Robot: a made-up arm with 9 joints. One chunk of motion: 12 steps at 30 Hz.
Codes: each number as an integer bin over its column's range. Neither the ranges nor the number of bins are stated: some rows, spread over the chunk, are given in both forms.
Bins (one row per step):
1: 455 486 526 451 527 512
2: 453 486 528 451 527 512
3: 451 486 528 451 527 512
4: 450 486 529 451 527 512
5: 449 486 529 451 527 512
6: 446 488 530 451 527 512
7: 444 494 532 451 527 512
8: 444 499 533 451 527 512
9: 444 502 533 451 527 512
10: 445 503 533 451 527 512
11: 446 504 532 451 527 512
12: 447 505 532 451 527 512
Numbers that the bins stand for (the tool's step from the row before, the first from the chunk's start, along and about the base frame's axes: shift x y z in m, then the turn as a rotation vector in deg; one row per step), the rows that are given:
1: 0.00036 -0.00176 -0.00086 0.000 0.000 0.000
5: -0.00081 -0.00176 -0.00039 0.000 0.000 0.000
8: -0.00178 0.00042 0.00023 0.000 0.000 0.000
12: -0.00120 0.00142 0.00008 0.000 0.000 0.000
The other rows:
2: -0.00003 -0.00176 -0.00055 0.000 0.000 0.000
3: -0.00042 -0.00176 -0.00055 0.000 0.000 0.000
4: -0.00061 -0.00176 -0.00039 0.000 0.000 0.000
6: -0.00139 -0.00142 -0.00024 0.000 0.000 0.000
7: -0.00178 -0.00042 0.00008 0.000 0.000 0.000
9: -0.00178 0.00092 0.00023 0.000 0.000 0.000
10: -0.00158 0.00109 0.00023 0.000 0.000 0.000
11: -0.00139 0.00125 0.00008 0.000 0.000 0.000

